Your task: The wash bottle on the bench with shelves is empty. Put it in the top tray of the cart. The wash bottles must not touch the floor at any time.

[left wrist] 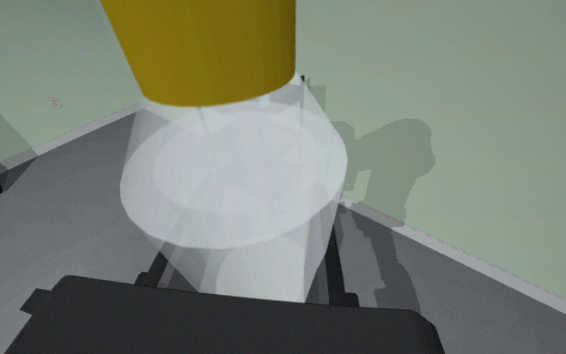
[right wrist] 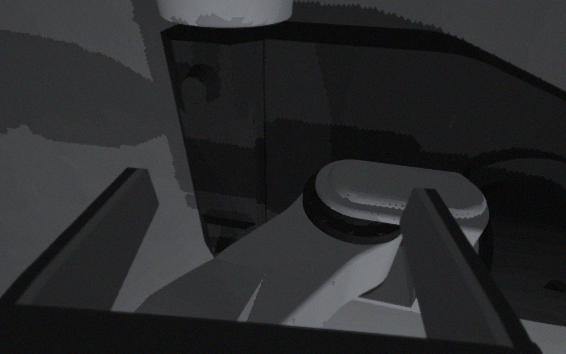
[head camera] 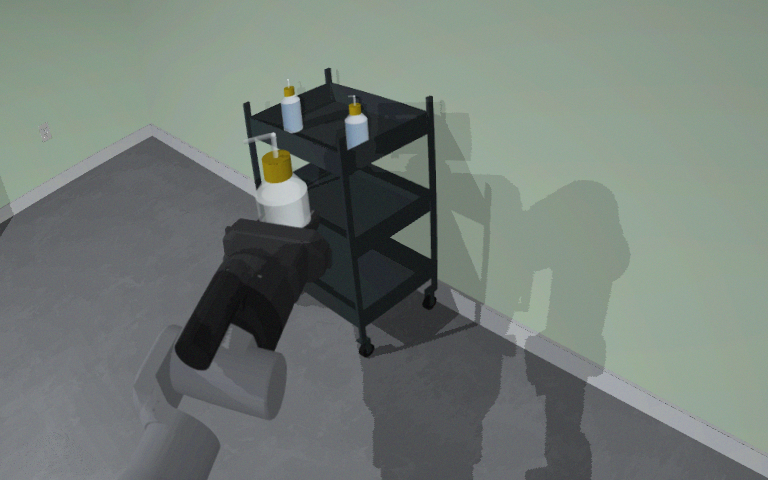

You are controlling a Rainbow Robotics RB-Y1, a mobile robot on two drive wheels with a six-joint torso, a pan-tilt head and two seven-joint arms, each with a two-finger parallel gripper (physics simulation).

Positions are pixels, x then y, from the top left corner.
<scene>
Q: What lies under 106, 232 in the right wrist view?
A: The right gripper.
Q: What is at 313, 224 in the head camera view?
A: The left gripper.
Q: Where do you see a white wash bottle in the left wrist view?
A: At 233, 171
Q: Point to a white wash bottle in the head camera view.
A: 282, 198
</scene>
